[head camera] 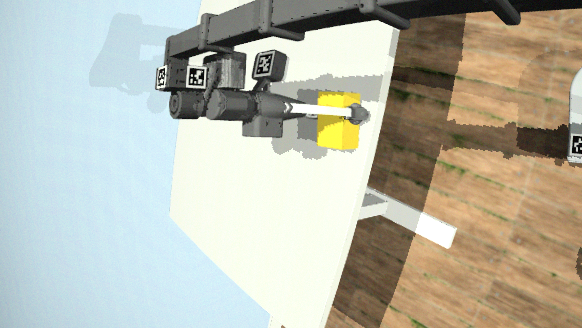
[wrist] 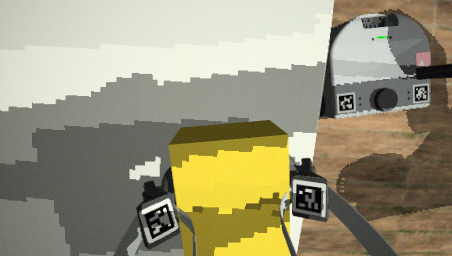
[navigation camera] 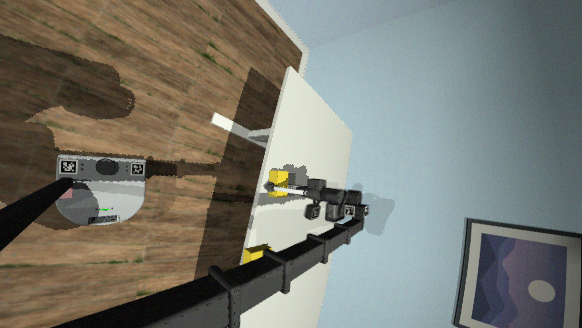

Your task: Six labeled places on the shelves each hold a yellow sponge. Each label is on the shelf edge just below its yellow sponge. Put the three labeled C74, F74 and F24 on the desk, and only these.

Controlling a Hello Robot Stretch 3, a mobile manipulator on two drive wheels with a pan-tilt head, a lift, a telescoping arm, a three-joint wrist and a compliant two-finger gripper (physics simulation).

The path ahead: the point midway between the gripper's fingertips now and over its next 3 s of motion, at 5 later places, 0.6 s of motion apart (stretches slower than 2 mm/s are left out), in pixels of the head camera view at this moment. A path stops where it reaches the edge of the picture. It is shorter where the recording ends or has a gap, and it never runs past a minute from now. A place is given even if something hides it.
The gripper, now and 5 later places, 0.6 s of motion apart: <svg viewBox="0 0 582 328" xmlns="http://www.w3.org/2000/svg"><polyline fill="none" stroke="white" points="347,114 338,113 333,112 317,112 295,112 289,112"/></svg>
